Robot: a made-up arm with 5 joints.
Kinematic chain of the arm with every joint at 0, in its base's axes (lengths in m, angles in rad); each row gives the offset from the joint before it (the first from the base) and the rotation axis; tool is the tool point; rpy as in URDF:
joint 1: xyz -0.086 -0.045 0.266 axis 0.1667 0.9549 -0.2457
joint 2: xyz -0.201 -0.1 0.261 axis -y
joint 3: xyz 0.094 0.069 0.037 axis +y
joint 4: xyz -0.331 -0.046 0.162 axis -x
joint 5: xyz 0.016 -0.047 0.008 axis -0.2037 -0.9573 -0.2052
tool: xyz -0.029 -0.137 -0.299 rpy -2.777 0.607 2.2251
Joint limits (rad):
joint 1: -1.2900..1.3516
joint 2: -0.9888..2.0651
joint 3: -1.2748..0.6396
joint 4: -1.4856..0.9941
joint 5: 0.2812..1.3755
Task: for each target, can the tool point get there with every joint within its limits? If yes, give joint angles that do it. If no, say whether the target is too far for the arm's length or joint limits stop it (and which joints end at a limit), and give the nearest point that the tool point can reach.
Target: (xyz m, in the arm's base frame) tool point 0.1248 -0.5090 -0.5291
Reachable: no: joint limits stop it (at a limit: joint 1, joint 2, joint 4, joint 5) | nearest point -0.2159 -0.4954 -0.0575 | short by 0.582 m
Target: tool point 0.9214 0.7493 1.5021
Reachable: no: too far | nearest point 0.2306 0.0381 0.7455 | short by 1.247 m
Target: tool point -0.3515 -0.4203 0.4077
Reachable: yes | joints -0.0940 1.2663 -1.0867 0.4526 1.2550
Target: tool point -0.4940 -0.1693 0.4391
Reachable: yes | joints -0.1590 -0.0128 0.4120 -0.5830 0.4916
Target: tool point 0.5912 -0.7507 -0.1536
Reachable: no: joint limits stop it (at a limit: joint 1, joint 3, joint 4, joint 5) | nearest point 0.2790 -0.5103 0.2234 | short by 0.545 m
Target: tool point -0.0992 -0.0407 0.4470
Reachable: yes | joints 0.0328 0.9415 -0.6430 -1.0432 0.7000
